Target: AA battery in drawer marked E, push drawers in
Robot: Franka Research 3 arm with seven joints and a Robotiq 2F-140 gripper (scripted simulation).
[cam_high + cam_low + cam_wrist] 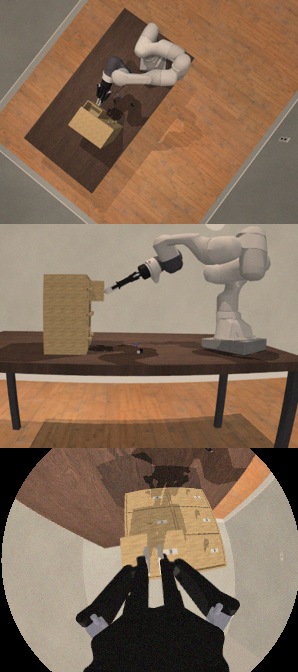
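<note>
My gripper is now 270 mm above the AA battery, 170 mm to the right of it and 140 mm past it. Also, from my hand: blue object 270 mm below, 130 mm behind, 10 mm to the left.
</note>
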